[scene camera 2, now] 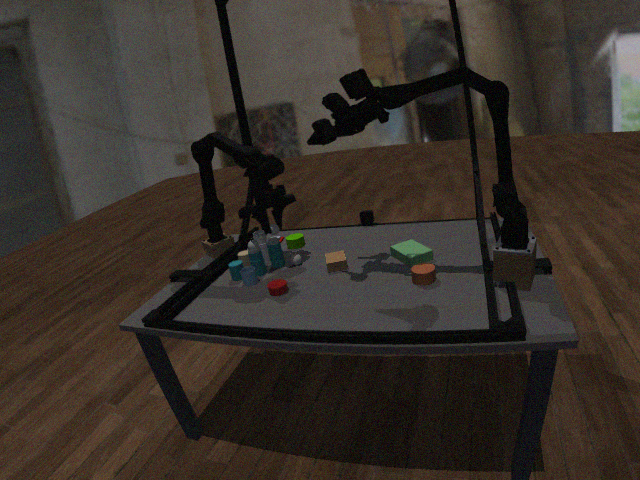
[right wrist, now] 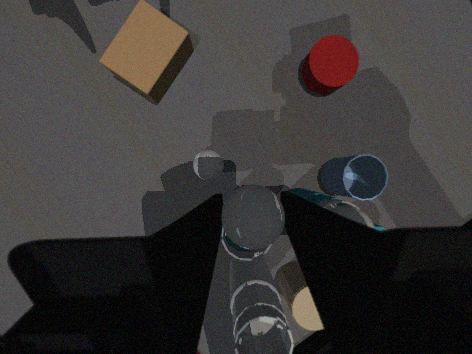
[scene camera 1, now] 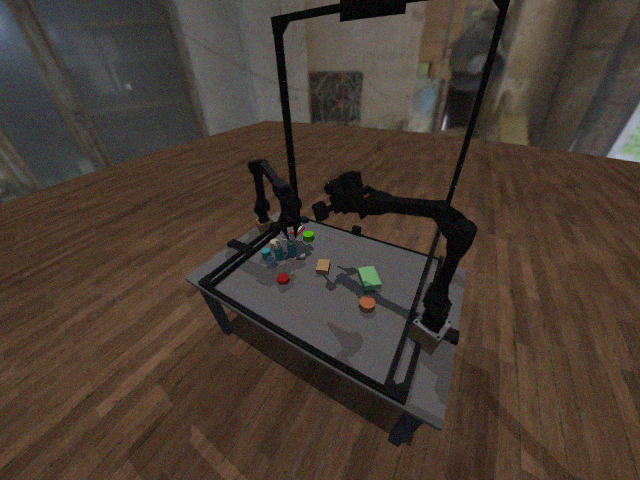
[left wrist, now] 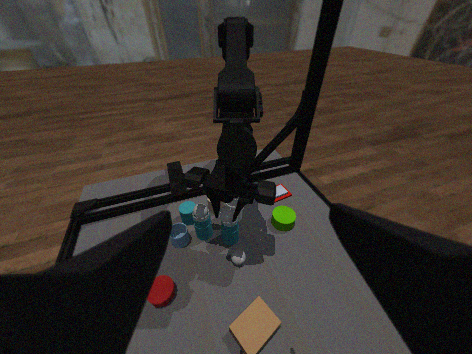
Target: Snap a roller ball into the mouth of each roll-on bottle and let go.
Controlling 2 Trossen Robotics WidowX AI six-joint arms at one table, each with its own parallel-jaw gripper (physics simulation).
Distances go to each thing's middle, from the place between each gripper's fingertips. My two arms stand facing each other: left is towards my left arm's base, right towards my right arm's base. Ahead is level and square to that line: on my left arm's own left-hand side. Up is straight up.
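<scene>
Right hand: 100 mm above the blue bottle (right wrist: 363,177), 120 mm short of it, 30 mm to the left of it. From my right hand, red disc (right wrist: 333,61): 110 mm below, 150 mm ahead, 100 mm to the left.
Left gripper: 170 mm short of the red disc, 110 mm to the left of it, 380 mm above it. From my left hand, blue bottle: 140 mm ahead, 240 mm to the right, 370 mm below.
</scene>
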